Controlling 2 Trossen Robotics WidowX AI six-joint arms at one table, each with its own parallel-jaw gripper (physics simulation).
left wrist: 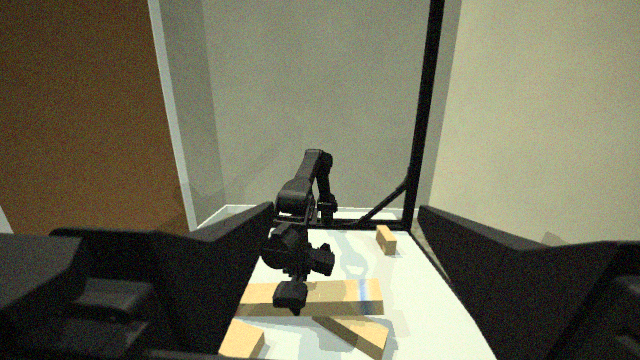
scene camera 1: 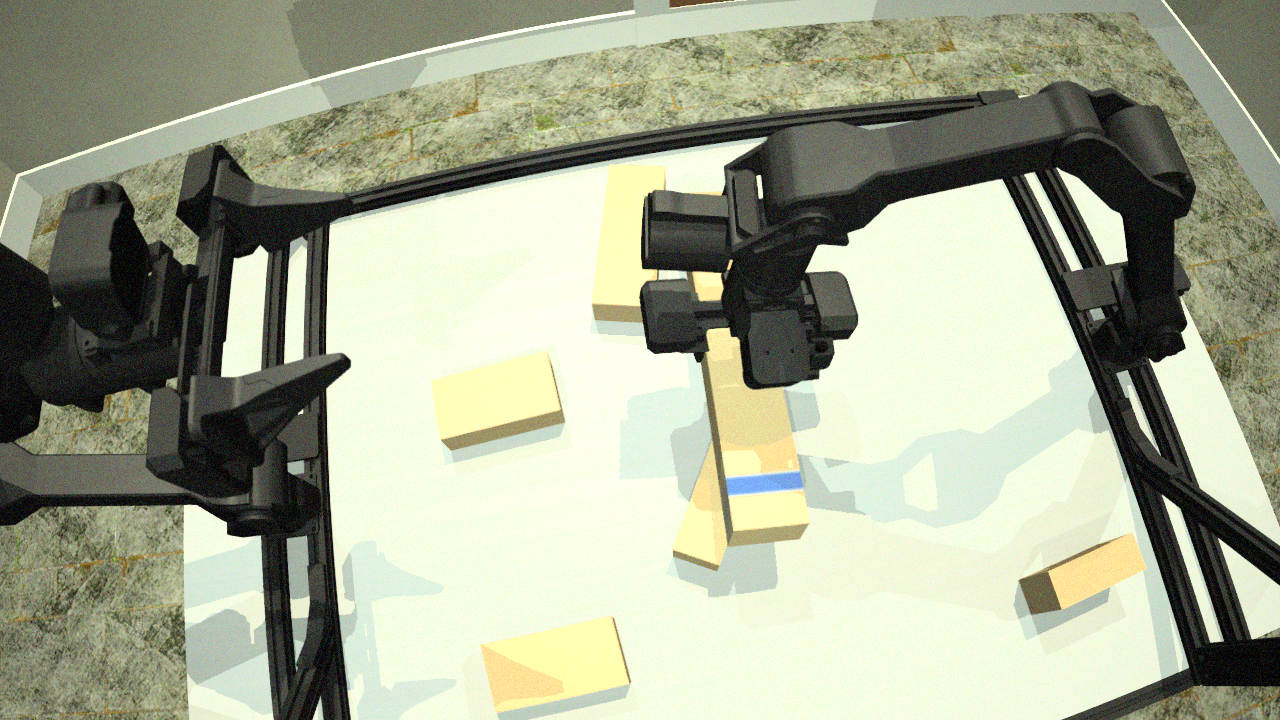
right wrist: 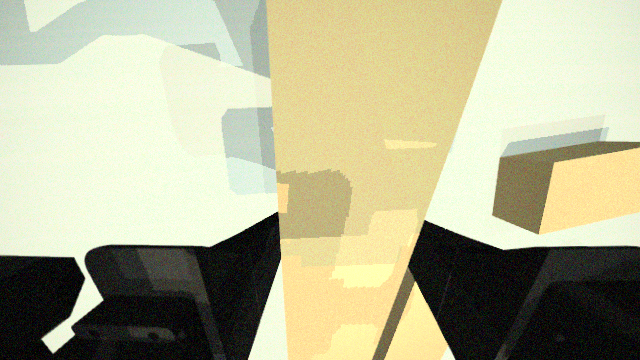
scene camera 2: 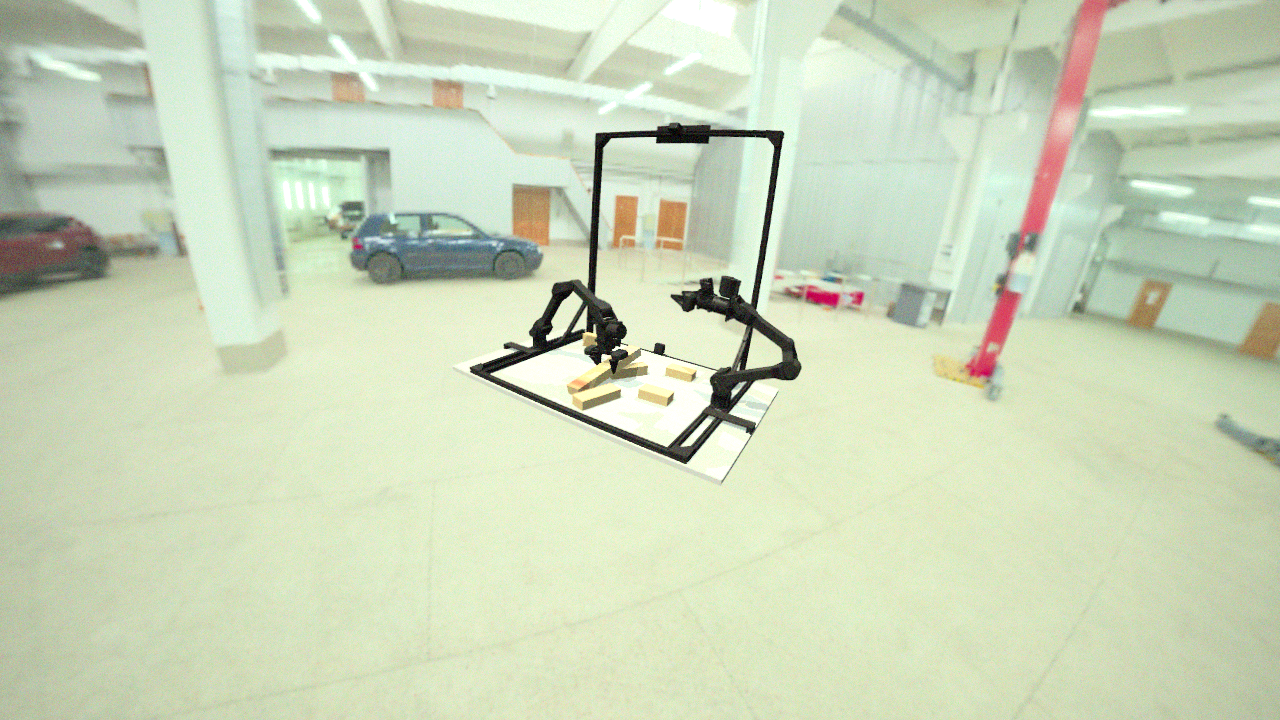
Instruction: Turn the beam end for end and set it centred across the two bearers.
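Seen in the pictures: left gripper, fingertip midpoint: [left wrist: 345, 210] [scene camera 1: 348, 275] [scene camera 2: 676, 293]; right gripper, fingertip midpoint: [scene camera 1: 732, 355] [right wrist: 339, 214] [scene camera 2: 607, 372]; left arm's base at its link origin: [scene camera 1: 291, 506] [scene camera 2: 720, 405]; right arm's base at its link origin: [left wrist: 326, 221] [scene camera 1: 1116, 344] [scene camera 2: 539, 347].
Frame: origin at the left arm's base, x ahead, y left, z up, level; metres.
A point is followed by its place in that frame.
Observation:
The long pale beam [scene camera 1: 760, 429] @[y -0.026, x 0.465, z 0.074 m] [scene camera 2: 590, 376] @[y 0.171, x 0.472, z 0.038 m] [left wrist: 330, 297] @[y -0.004, x 0.442, z 0.072 m] [right wrist: 360, 100] @[y 0.005, x 0.467, z 0.068 m] has a blue stripe near its lower end in scene camera 1. My right gripper [scene camera 1: 756, 362] @[y 0.066, x 0.466, z 0.023 m] [scene camera 2: 606, 360] @[y 0.066, x 0.466, z 0.023 m] [right wrist: 339, 214] @[y 0.066, x 0.466, z 0.023 m] is shut on the beam, with a finger against each side; its own body hides part of the beam from above. The striped end lies over a slanted block [scene camera 1: 700, 532] @[y -0.095, x 0.400, z 0.025 m] [left wrist: 357, 334] @[y -0.060, x 0.400, z 0.023 m]; contact is unclear. Two similar short blocks [scene camera 1: 498, 400] @[y 0.067, x 0.238, z 0.019 m] [scene camera 1: 556, 664] @[y -0.188, x 0.254, z 0.019 m], perhaps the bearers, lie left of the beam, apart and roughly parallel. My left gripper [scene camera 1: 345, 282] @[y -0.001, x 0.231, z 0.379 m] [scene camera 2: 677, 300] @[y -0.001, x 0.231, z 0.379 m] is open and empty, high at the left side.
A longer block [scene camera 1: 623, 241] @[y 0.217, x 0.386, z 0.019 m] [scene camera 2: 597, 397] @[y 0.259, x 0.372, z 0.016 m] lies close to the beam's other end, partly behind the right arm in scene camera 1. Another block [scene camera 1: 1084, 574] @[y -0.226, x 0.743, z 0.044 m] [left wrist: 386, 240] @[y -0.212, x 0.711, z 0.041 m] lies at the far right. Black frame rails [scene camera 1: 322, 376] edge the white table, with uprights in scene camera 2.

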